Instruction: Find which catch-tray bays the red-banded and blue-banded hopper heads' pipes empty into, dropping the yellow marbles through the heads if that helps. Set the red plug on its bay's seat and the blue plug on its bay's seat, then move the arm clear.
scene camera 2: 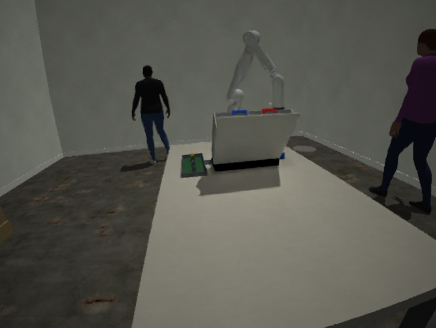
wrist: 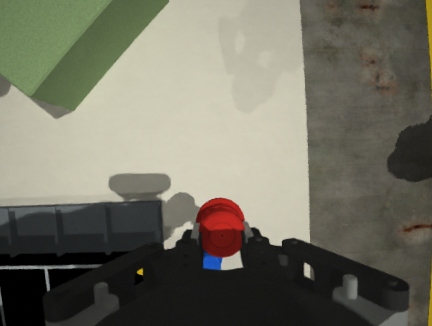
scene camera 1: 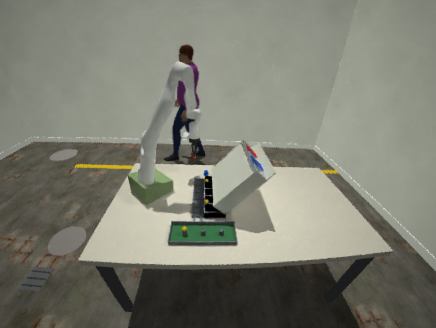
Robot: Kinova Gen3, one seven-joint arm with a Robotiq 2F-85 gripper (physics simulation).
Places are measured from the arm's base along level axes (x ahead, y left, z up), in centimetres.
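Pixels of known places: gripper, fingertip midpoint: (wrist: 221, 234) (scene camera 1: 194, 156); arm's base, link origin: (scene camera 1: 146, 181).
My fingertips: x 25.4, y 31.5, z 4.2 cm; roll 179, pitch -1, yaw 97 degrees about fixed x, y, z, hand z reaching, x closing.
Observation:
Ahead of a thing's pixels: the offset from my fingertips to its top centre. "spot": to the spot under its first point.
My gripper (scene camera 1: 194, 149) (wrist: 221, 234) is shut on the red plug @[dy -0.1, dx -0.8, dz +2.5 cm] (scene camera 1: 193, 157) (wrist: 221, 237), raised above the table's far side; in scene camera 2 the housing hides it. The blue plug @[dy -0.1, dx +9.2, dz -12.4 cm] (scene camera 1: 206, 173) (scene camera 2: 282, 156) (wrist: 212, 262) stands past the far end of the catch tray (scene camera 1: 198, 200) (wrist: 134, 220), partly hidden below the red plug in the wrist view. Two yellow marbles @[dy -9.6, dx +11.0, dz -13.1 cm] (scene camera 1: 207, 180) @[dy -32.3, dx +14.3, dz -13.1 cm] (scene camera 1: 206, 201) lie in separate black bays. Another yellow marble @[dy -58.3, dx +5.8, dz -10.8 cm] (scene camera 1: 184, 229) (scene camera 2: 192, 155) sits in the green tray @[spot: dy -61.7, dx +11.9, dz -16.1 cm] (scene camera 1: 194, 240). The red-banded head @[spot: dy -11.0, dx +40.3, dz +14.1 cm] (scene camera 1: 251, 151) (scene camera 2: 269, 111) and blue-banded head @[spot: dy -26.0, dx +43.0, dz +13.2 cm] (scene camera 1: 257, 164) (scene camera 2: 239, 113) top the housing; its pipes are hidden.
The slanted white housing (scene camera 1: 234, 177) (scene camera 2: 255, 137) rises right beside the bays in scene camera 1. The green base block (scene camera 1: 150, 189) (wrist: 75, 50) stands left of the tray. The table edge (wrist: 306, 125) is right of the gripper in the wrist view. A person (scene camera 1: 188, 95) stands beyond the table.

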